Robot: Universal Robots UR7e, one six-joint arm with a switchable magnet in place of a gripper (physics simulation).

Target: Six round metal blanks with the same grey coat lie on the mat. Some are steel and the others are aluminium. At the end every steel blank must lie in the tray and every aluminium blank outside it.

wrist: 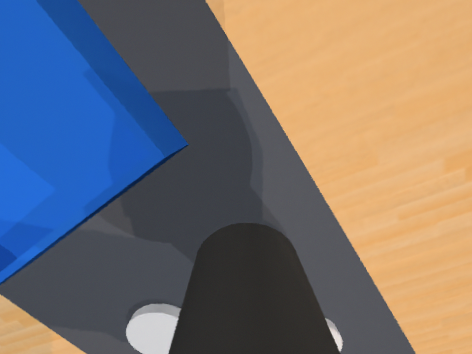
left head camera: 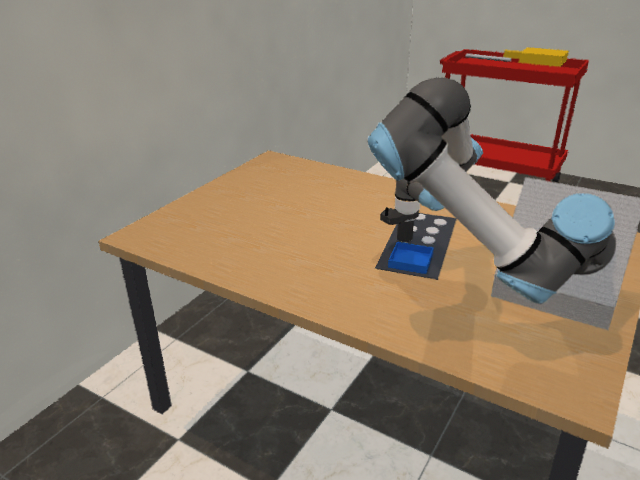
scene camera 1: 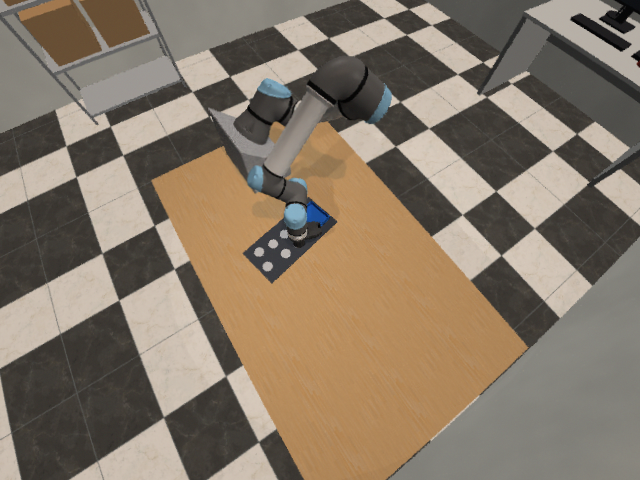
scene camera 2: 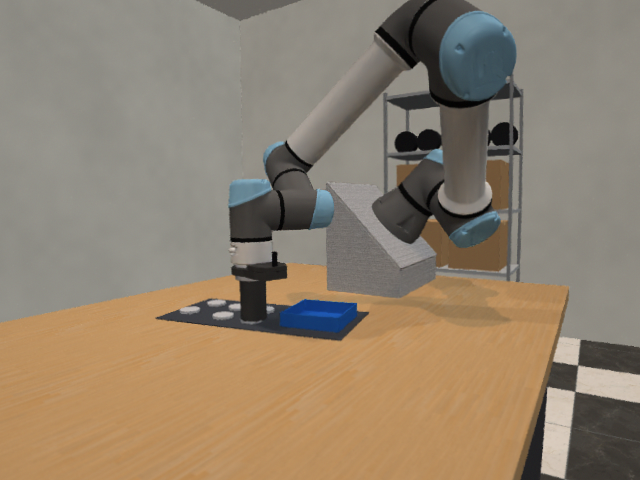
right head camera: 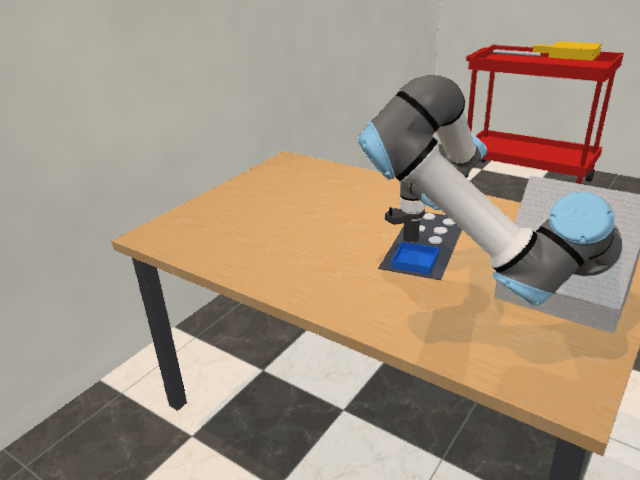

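The magnet (left head camera: pixel 404 238) (right head camera: pixel 410 238) (scene camera 1: pixel 298 243) (scene camera 2: pixel 253 317) (wrist: pixel 247 231) is a black cylinder pointing straight down, its tip on a grey blank (scene camera 2: pixel 251 321) beside the tray. That blank lies level at the mat; whether the magnet grips it does not show. Five other blanks lie flat on the dark mat (left head camera: pixel 444 258) (scene camera 1: pixel 273 273) (scene camera 2: pixel 173 316): one (scene camera 1: pixel 284 234) (scene camera 2: pixel 269 310) (wrist: pixel 152 332), a second (scene camera 1: pixel 285 253) (scene camera 2: pixel 222 315), a third (scene camera 1: pixel 272 243) (scene camera 2: pixel 235 306), a fourth (scene camera 1: pixel 258 252) (scene camera 2: pixel 216 302), a fifth (scene camera 1: pixel 267 266) (scene camera 2: pixel 189 310). No blank shows in the blue tray (left head camera: pixel 408 264) (right head camera: pixel 413 265) (scene camera 2: pixel 310 321) (wrist: pixel 50 125).
The wooden table (left head camera: pixel 258 227) (scene camera 1: pixel 361 335) (scene camera 2: pixel 310 403) bears the mat and the grey sloped arm base (left head camera: pixel 558 304) (scene camera 2: pixel 361 279). The tray wall stands close beside the magnet. A red cart (left head camera: pixel 511 72) (right head camera: pixel 542 67) and a shelf rack (scene camera 2: pixel 385 129) stand away from the table.
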